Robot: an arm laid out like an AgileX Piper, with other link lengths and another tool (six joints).
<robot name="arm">
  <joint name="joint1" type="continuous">
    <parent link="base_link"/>
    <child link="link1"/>
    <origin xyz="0 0 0.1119" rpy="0 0 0"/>
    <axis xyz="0 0 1"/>
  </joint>
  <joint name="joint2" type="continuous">
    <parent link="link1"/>
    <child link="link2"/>
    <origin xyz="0 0 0" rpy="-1.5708 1.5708 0"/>
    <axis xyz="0 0 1"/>
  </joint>
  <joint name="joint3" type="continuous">
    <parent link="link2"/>
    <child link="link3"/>
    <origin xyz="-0.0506 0.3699 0" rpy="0 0 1.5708"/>
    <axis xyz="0 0 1"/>
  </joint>
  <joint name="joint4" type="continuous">
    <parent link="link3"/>
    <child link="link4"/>
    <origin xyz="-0.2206 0.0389 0" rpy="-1.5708 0 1.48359"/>
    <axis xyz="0 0 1"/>
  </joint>
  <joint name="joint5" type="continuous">
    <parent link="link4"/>
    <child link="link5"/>
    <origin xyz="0 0 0" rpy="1.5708 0 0"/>
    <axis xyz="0 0 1"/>
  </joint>
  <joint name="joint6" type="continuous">
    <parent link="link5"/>
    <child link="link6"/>
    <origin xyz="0 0.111 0" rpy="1.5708 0 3.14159"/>
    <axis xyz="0 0 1"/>
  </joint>
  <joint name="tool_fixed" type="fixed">
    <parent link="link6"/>
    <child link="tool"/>
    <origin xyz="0.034 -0.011 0.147" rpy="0 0.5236 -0.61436"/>
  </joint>
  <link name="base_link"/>
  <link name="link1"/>
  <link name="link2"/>
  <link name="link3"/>
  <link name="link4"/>
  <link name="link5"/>
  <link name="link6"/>
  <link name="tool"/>
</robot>
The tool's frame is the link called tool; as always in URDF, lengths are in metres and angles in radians. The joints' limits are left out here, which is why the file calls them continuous.
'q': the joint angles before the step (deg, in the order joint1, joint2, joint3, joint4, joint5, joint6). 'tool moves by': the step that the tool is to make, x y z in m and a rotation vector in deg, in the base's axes. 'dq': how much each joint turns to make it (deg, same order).
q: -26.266, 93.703, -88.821, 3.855, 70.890, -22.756
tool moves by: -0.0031, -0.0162, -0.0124, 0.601, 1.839, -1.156
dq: -2.502, 2.009, -0.018, 0.128, 0.010, -1.421
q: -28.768, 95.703, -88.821, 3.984, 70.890, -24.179
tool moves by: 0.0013, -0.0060, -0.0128, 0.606, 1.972, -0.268
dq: -0.451, 2.031, -0.010, -0.379, 0.008, -0.170
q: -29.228, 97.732, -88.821, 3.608, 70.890, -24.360
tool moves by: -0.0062, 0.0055, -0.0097, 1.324, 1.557, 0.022
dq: -0.003, 0.145, 1.922, 0.413, -0.058, -0.067
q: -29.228, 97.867, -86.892, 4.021, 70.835, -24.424
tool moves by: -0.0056, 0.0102, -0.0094, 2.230, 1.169, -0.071
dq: -0.002, -0.006, 2.129, 1.408, -0.005, -0.107
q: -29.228, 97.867, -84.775, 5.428, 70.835, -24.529
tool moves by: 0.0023, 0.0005, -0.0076, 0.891, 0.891, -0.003
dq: 0.001, 1.212, 0.058, 0.358, -0.052, -0.056
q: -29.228, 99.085, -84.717, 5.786, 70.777, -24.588
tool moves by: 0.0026, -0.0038, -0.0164, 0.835, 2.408, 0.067
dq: -0.005, 2.675, 0.001, -0.451, -0.167, -0.004
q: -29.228, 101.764, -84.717, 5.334, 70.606, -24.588
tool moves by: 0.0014, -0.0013, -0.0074, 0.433, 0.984, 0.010
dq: 0.002, 1.200, -0.006, -0.103, -0.125, 0.004
